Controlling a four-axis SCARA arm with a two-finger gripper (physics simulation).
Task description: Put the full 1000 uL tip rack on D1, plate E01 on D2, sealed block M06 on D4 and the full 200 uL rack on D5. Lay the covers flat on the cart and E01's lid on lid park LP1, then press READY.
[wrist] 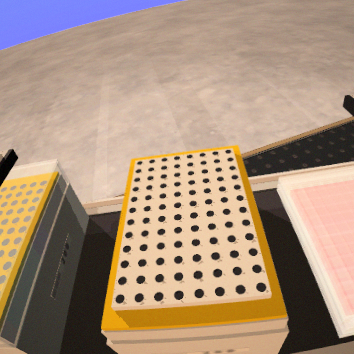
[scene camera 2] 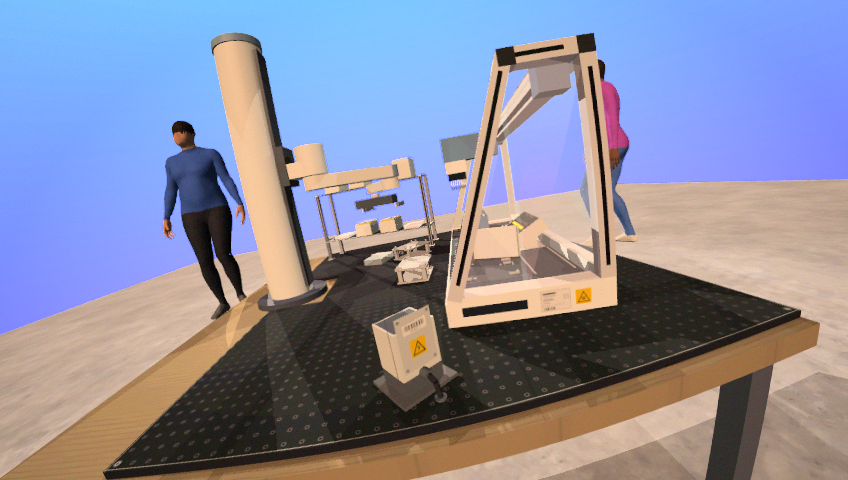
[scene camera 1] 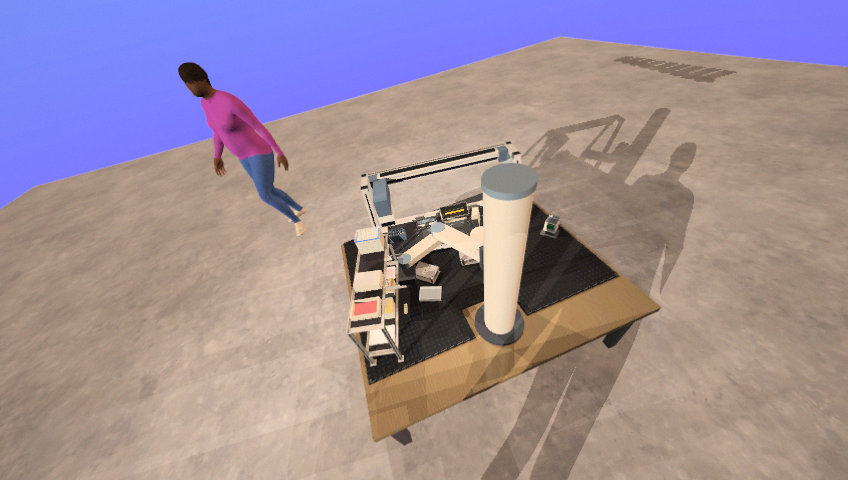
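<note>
In the wrist view a tip rack [wrist: 182, 225] with a pale, dark-holed top and yellow rim stands on the cart [wrist: 105, 204]. To its left a second rack [wrist: 20, 215] with a yellow top stands inside a clear cover [wrist: 72, 200]. To its right lies a pink-topped plate [wrist: 330, 225] with a pale rim. My gripper [wrist: 170, 105] [scene camera 2: 382, 207] is open and empty, its fingers wide apart at the two sides of the wrist view. In scene camera 2 it hangs above the two racks. Labels D1, D2, D4, D5 and LP1 are not readable.
A tall shelf unit with a white box [scene camera 1: 368, 240] and a red-topped box [scene camera 1: 365, 308] stands at the table's left. Pale holders [scene camera 1: 427, 273] [scene camera 2: 413, 270] stand near the arm. The framed deck machine [scene camera 2: 529, 295], arm column [scene camera 1: 505, 267] [scene camera 2: 258, 172] and small green-faced box [scene camera 1: 551, 226] stand around.
</note>
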